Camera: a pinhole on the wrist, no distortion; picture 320 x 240 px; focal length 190.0 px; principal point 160.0 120.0 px. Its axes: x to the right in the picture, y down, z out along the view. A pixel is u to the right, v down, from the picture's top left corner.
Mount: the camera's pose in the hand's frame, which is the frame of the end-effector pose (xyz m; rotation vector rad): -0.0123 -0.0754 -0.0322 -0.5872 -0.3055 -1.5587
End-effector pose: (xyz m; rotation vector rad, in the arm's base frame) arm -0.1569 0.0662 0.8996 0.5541 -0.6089 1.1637
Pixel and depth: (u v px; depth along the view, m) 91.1 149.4 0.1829
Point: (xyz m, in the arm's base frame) -0.2272 0.0663 0.9957
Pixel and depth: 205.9 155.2 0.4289
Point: -0.2279 -0.0706 1.2664
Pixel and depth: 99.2 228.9 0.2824
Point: -0.2523 0.1509 1.1390
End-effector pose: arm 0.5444 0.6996 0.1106 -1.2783 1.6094 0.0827
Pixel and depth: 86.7 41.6 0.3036
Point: 0.5054 0.9447 -0.0094
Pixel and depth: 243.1 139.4 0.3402
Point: 0.7827 0.8252 -0.0900
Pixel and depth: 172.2 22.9 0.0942
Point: 0.5971 0.7509 0.1286
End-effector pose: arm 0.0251 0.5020 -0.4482 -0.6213 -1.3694 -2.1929
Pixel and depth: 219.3 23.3 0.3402
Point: 0.1794 0.8128 -0.3671
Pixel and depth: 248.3 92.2 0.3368
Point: 0.0511 0.8192 -0.3298
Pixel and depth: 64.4 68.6 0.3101
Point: 0.2155 0.5607 -0.2541
